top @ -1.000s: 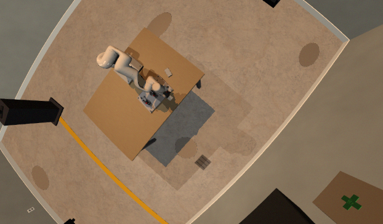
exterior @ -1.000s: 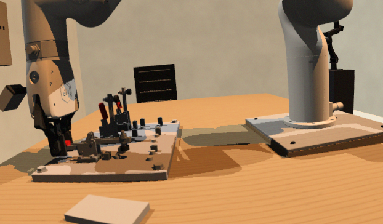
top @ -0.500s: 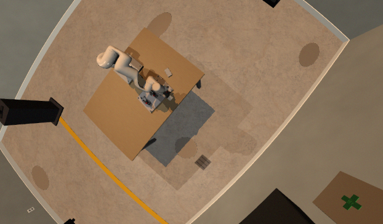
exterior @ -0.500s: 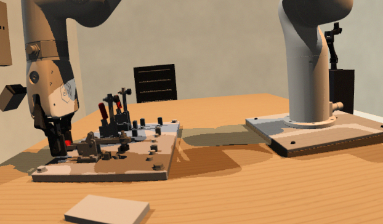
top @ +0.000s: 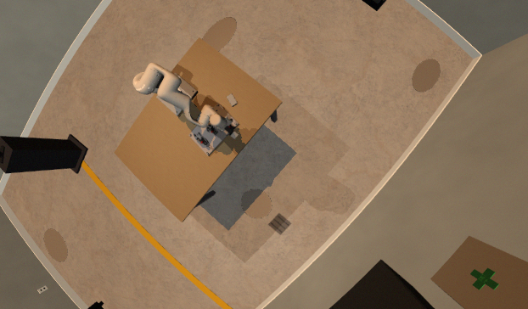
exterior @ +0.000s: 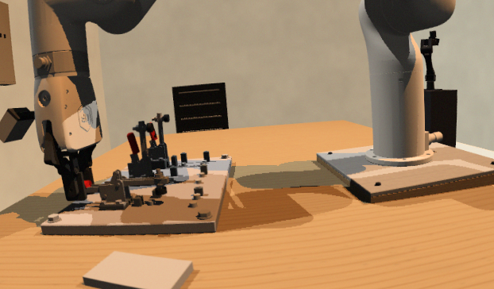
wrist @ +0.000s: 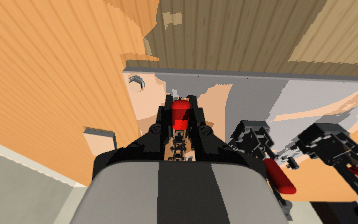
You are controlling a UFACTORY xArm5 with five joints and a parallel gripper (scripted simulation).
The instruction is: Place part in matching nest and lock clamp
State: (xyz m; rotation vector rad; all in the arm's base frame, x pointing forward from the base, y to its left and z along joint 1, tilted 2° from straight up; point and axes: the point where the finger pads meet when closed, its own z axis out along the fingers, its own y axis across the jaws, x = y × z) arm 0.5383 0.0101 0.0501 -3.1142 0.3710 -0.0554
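The clamp lies 6 cm behind my hand, 1 cm to the left of it and 1 cm below it. Round my hand: fixture plate (11 cm behind, 9 cm to the right, 4 cm below); then flat tan part (10 cm behind, 19 cm to the left, 5 cm below).
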